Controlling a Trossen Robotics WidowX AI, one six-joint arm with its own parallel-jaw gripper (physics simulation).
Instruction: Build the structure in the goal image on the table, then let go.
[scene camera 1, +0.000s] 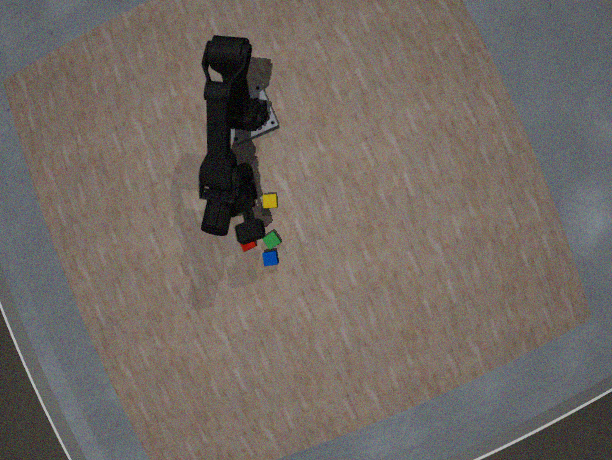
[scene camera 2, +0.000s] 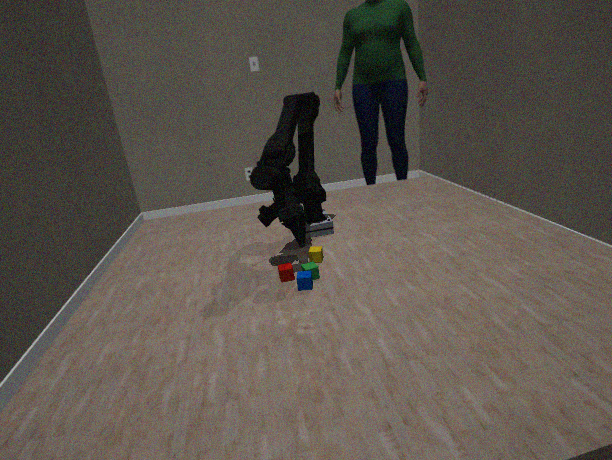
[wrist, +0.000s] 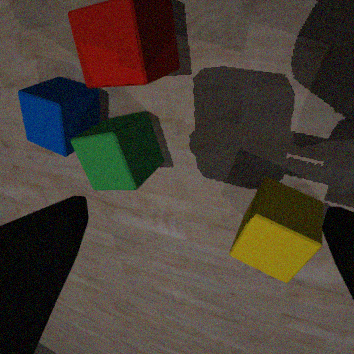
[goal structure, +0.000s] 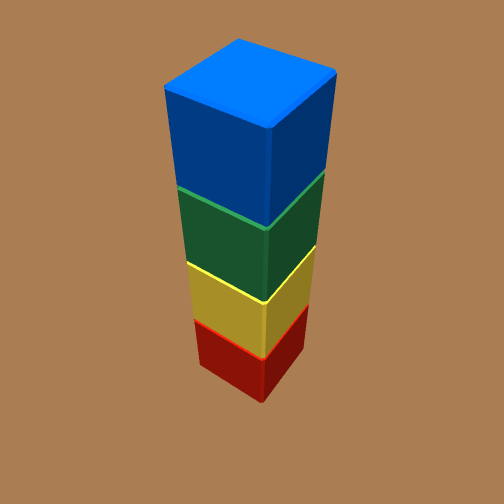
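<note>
A red cube (scene camera 1: 248, 246) (scene camera 2: 286, 272) (wrist: 107, 47), a blue cube (scene camera 1: 270, 258) (scene camera 2: 304, 281) (wrist: 42, 122), a green cube (scene camera 1: 271, 239) (scene camera 2: 310, 270) (wrist: 107, 162) and a yellow cube (scene camera 1: 270, 200) (scene camera 2: 315, 254) (wrist: 277, 250) rest on the wood-patterned surface, none stacked. Blue and green are very close; I cannot tell if they touch. Red is a little apart beside them, and yellow is farther off towards the arm's base. My gripper (scene camera 2: 302, 243) (wrist: 208, 213) is open and empty, above the surface. In the wrist view yellow shows near the right finger. The arm partly hides red in scene camera 1.
The black arm (scene camera 1: 218, 125) (scene camera 2: 306, 140) stands on a light base plate (scene camera 1: 271, 125) (scene camera 2: 320, 230), on the yellow cube's side of the group. Arm shadows fall around the cubes. A person in a green top (scene camera 2: 378, 42) stands by the back wall.
</note>
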